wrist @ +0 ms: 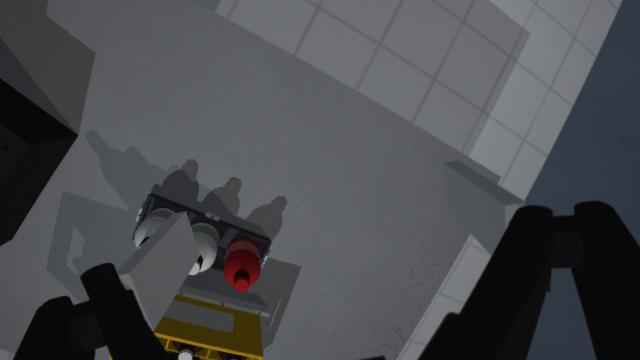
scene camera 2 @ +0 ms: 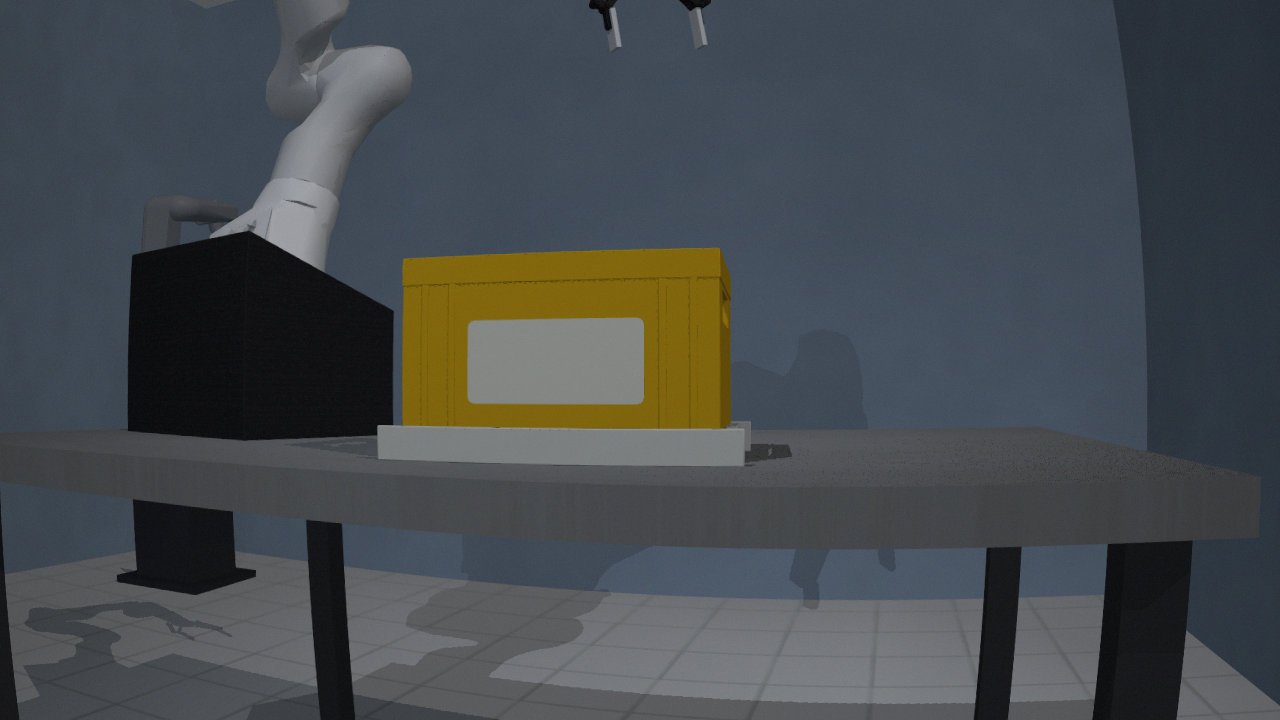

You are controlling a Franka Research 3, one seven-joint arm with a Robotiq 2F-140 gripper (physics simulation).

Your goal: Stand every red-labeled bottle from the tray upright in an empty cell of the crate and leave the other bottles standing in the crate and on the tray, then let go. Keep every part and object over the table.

Labels:
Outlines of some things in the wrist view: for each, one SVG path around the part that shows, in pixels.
My gripper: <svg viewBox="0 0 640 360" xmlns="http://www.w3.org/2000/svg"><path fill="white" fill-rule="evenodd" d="M385 356L362 360L385 360ZM186 211L172 214L117 271L114 264L104 263L84 272L80 279L89 297L89 301L73 305L69 296L61 296L50 299L40 306L35 312L13 360L94 360L95 349L107 346L112 360L176 360L175 357L171 358L154 334L154 330L200 256ZM443 163L448 211L492 257L460 313L449 312L445 316L418 360L526 360L546 292L550 292L551 268L571 268L596 359L640 360L640 246L615 209L601 201L587 201L577 203L574 206L574 215L553 216L553 211L547 207L538 205L525 206L525 201L458 160Z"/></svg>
A red-labeled bottle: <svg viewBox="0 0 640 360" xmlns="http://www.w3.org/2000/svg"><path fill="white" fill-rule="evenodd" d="M241 237L234 239L227 246L223 271L225 279L230 285L234 286L238 292L245 292L258 280L261 268L257 244L249 238Z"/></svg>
A white-labeled bottle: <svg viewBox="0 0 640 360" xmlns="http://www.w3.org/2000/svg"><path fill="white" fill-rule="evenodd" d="M177 212L167 207L153 210L135 232L134 240L137 249L172 214Z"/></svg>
A white-labeled bottle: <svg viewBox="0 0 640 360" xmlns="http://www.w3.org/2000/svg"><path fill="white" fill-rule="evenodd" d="M210 223L197 222L191 225L200 256L189 275L196 275L198 272L207 270L216 259L220 237L217 229Z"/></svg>

